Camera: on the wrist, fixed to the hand. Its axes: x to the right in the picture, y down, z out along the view.
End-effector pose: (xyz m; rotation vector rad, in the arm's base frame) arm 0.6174 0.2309 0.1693 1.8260 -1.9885 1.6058
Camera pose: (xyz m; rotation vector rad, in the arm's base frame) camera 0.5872 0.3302 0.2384 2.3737 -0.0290 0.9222
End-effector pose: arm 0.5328 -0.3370 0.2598 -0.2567 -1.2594 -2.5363
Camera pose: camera 0.5362 -0.4008 0.1528 -0.4576 0.9938 1.6577
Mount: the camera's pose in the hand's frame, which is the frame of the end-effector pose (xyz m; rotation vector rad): -0.0222 -0.0422 -0.1152 0.0966 -0.1531 -1.5749
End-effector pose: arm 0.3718 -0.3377 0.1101 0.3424 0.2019 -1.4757
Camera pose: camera 0.3365 -0.2796 0.0056 0.0908 0.2928 -3.0590
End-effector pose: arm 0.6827 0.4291 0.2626 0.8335 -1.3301 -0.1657
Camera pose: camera 0.7946 0.4621 0.2187 1.8138 -0.5259 -1.4029
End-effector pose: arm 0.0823 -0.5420 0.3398 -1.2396 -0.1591 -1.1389
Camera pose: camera -0.0128 -0.6163 0.3084 -0.9923 -1.4691 -2.2758
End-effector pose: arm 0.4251 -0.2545 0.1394 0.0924 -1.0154 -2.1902
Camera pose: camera 0.4566 -0.2958 0.0260 -0.6648 0.7963 2.1242
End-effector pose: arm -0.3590 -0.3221 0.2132 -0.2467 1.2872 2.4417
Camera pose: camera -0.3237 -0.4005 0.1229 -0.6855 0.6132 1.0034
